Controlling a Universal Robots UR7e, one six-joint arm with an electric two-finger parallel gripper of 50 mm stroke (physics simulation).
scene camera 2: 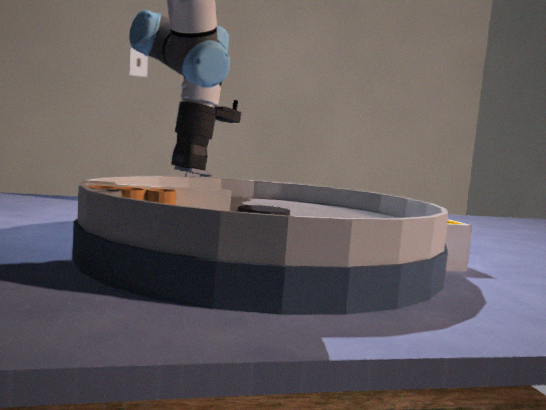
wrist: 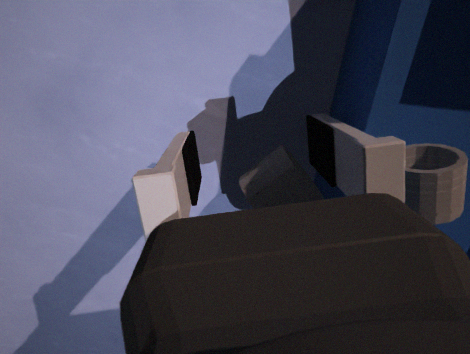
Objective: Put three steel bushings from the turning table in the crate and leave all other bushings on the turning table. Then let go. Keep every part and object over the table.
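Places are measured from the arm's base along level axes (x ahead, y left, z up), in centimetres.
Where they show: gripper, between the fingertips: point(wrist: 252, 147).
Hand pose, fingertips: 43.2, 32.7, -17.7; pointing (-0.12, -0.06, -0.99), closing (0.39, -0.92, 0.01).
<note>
Things, the pixels of their top centre, and the offset from my fingertips, as dx, dy, dz. "*": a spot on its surface instead.
- blue crate, a spot on its surface: point(wrist: 393, 75) * +4.6, -3.0, +3.5
- dark round thing, a spot on its surface: point(scene camera 2: 264, 209) * +4.3, -45.5, +4.6
- pale box, centre of its top: point(scene camera 2: 435, 218) +27.9, -44.6, +4.3
- pale partition, a spot on its surface: point(scene camera 2: 210, 197) * -2.2, -44.8, +5.6
My gripper point(scene camera 2: 193, 174) point(wrist: 252, 147) is open and empty, behind the turning table in the scene view. In the wrist view, a grey bushing point(wrist: 281, 181) lies tilted below and between the fingers, outside the blue crate point(wrist: 393, 75); the gripper body hides its lower part. Another grey bushing point(wrist: 436, 192) stands upright in the crate at the right, partly behind the right finger. The turning table point(scene camera 2: 320, 240) has a pale wall on a dark base. Orange bushings point(scene camera 2: 161, 196) show at its left, and a dark round thing point(scene camera 2: 264, 209) near its middle. The wall hides much of its inside.
A pale box point(scene camera 2: 458, 247) with something yellow at its top stands behind the turning table's right side. A pale partition point(scene camera 2: 210, 197) shows inside the turning table. The table's front edge point(scene camera 2: 250, 377) runs along the bottom of the scene view.
</note>
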